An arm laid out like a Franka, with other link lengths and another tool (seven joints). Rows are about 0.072 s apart.
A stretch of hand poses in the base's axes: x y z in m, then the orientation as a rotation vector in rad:
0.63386, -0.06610, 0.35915, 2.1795, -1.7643, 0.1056
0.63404, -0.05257, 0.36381, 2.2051, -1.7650, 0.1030
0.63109, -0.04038, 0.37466, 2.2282, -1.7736, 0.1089
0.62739, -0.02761, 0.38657, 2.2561, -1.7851, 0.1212
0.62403, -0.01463, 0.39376, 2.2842, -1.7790, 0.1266
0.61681, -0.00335, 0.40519, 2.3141, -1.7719, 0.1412
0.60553, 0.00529, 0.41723, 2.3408, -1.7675, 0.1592
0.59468, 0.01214, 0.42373, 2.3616, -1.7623, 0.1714
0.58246, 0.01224, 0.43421, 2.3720, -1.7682, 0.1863
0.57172, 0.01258, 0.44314, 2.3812, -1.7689, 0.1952
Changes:
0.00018, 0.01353, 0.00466, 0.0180, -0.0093, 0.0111
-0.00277, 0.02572, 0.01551, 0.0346, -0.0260, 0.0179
-0.00647, 0.03849, 0.02742, 0.0531, -0.0495, 0.0260
-0.00983, 0.05147, 0.03461, 0.0667, -0.0612, 0.0422
-0.01705, 0.06275, 0.04604, 0.0775, -0.0784, 0.0607
-0.02833, 0.07139, 0.05808, 0.0863, -0.0974, 0.0766
-0.03918, 0.07824, 0.06458, 0.0933, -0.1105, 0.0896
-0.05140, 0.07834, 0.07506, 0.0972, -0.1256, 0.0927
-0.06214, 0.07868, 0.08399, 0.1004, -0.1346, 0.0972

